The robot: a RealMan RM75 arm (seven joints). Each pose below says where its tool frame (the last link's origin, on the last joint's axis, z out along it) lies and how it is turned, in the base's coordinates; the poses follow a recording.
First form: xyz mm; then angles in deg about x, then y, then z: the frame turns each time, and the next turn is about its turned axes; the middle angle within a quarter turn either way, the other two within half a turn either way.
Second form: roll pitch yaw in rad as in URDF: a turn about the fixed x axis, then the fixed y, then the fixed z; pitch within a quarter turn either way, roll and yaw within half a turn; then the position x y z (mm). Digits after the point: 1 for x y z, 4 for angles.
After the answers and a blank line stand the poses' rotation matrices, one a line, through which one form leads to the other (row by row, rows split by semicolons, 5 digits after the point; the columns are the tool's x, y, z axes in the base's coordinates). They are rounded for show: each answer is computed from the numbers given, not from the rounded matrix.
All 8 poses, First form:
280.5, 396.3, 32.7, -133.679, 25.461, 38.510
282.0, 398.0, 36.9, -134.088, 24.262, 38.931
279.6, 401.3, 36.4, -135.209, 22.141, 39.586
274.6, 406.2, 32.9, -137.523, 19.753, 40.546
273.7, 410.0, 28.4, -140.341, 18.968, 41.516
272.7, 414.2, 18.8, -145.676, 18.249, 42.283
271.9, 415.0, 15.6, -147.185, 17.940, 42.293
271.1, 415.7, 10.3, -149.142, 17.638, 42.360
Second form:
-2.2639, 0.2198, -0.7613, 280.5, 396.3, 32.7
-2.2805, 0.2310, -0.7546, 282.0, 398.0, 36.9
-2.3153, 0.2453, -0.7439, 279.6, 401.3, 36.4
-2.3700, 0.2522, -0.7399, 274.6, 406.2, 32.9
-2.4176, 0.2379, -0.7545, 273.7, 410.0, 28.4
-2.4957, 0.1892, -0.7736, 272.7, 414.2, 18.8
-2.5181, 0.1741, -0.7748, 271.9, 415.0, 15.6
-2.5461, 0.1540, -0.7776, 271.1, 415.7, 10.3

0.70650 -0.56218 0.42990; -0.67330 -0.34682 0.65298; -0.21799 -0.75078 -0.62354
0.70920 -0.57288 0.41091; -0.66680 -0.35577 0.65483; -0.22895 -0.73840 -0.63431
0.71384 -0.59025 0.37689; -0.65687 -0.37773 0.65257; -0.24282 -0.71340 -0.65735
0.71517 -0.61181 0.33797; -0.65288 -0.41209 0.63556; -0.24957 -0.67518 -0.69415
0.70811 -0.62684 0.32504; -0.66561 -0.43894 0.60356; -0.23566 -0.64374 -0.72805
0.70262 -0.63895 0.31315; -0.68627 -0.49220 0.53551; -0.18804 -0.59117 -0.78433
0.70375 -0.64020 0.30802; -0.68902 -0.50935 0.51558; -0.17319 -0.57507 -0.79956
0.70419 -0.64211 0.30300; -0.69325 -0.52961 0.48880; -0.15339 -0.55426 -0.81809

